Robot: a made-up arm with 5 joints.
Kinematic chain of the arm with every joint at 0, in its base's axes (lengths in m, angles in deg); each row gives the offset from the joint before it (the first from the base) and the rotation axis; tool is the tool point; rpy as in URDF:
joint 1: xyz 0 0 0.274 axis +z
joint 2: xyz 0 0 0 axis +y
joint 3: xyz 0.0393 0 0.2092 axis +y
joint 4: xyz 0.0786 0 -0.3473 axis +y
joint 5: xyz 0.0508 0 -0.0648 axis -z
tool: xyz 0 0 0 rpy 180 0 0
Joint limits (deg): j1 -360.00..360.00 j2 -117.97..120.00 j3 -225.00..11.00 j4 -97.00..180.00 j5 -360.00..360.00
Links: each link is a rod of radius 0.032 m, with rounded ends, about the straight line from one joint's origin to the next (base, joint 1, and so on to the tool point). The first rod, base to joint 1, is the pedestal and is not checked.
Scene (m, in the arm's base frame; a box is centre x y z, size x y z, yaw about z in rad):
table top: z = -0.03
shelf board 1: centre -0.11 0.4 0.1 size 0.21 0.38 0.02 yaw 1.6
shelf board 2: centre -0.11 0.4 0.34 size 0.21 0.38 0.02 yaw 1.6
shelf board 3: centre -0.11 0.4 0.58 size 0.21 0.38 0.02 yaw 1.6
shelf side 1: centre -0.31 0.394 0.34 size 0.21 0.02 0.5 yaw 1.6
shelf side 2: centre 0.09 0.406 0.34 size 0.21 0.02 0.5 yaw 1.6
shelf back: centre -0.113 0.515 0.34 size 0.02 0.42 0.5 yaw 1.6
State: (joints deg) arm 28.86 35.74 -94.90 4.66 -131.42
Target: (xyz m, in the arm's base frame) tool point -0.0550 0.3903 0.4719
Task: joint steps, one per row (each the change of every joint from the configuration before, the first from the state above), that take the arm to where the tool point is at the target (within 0.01 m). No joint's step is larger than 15 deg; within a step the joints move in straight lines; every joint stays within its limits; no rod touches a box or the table.
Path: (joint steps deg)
1: 4.96 -13.87 7.00 1.05 2.23
2: 4.97 -13.87 7.01 1.04 2.23
3: 4.96 -13.88 7.00 1.05 2.23
4: 4.96 -13.87 7.00 1.04 2.23
5: 4.96 -13.87 7.00 1.05 2.23
6: 4.97 -13.87 7.01 1.05 2.23
7: 11.61 -7.70 11.84 -11.72 -3.35
8: 11.61 -7.70 11.84 -11.72 -3.34
9: 11.61 -7.70 11.84 -11.72 -3.35
10: 11.61 -7.70 11.84 -11.72 -3.34
11: -1.76 14.43 -11.15 8.54 0.00
12: -1.77 14.43 -11.15 8.53 0.00
13: -1.76 14.44 -11.15 8.54 0.00
14: -1.77 14.43 -11.15 8.53 0.00

